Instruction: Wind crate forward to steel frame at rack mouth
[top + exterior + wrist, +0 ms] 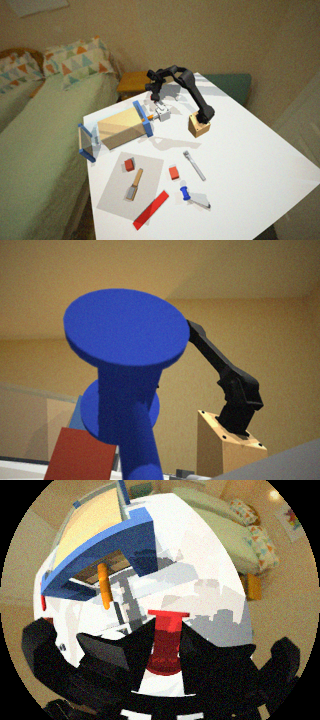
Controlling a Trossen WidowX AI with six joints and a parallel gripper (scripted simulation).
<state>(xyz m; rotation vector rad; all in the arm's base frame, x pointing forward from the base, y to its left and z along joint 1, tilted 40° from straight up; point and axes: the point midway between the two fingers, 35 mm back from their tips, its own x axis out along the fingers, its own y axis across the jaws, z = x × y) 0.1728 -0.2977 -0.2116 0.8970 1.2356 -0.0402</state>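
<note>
Now: the grey crank arm 20 mm behind my gripper tip, 50 mm to the left of it and 30 mm below it. From my gripper tip the other things lie so: grey winch 40 mm behind, 100 mm to the left, 100 mm below; then winch drum 30 mm behind, 110 mm to the left, 100 mm below; then red grip 10 mm behind, 10 mm to the left.
</note>
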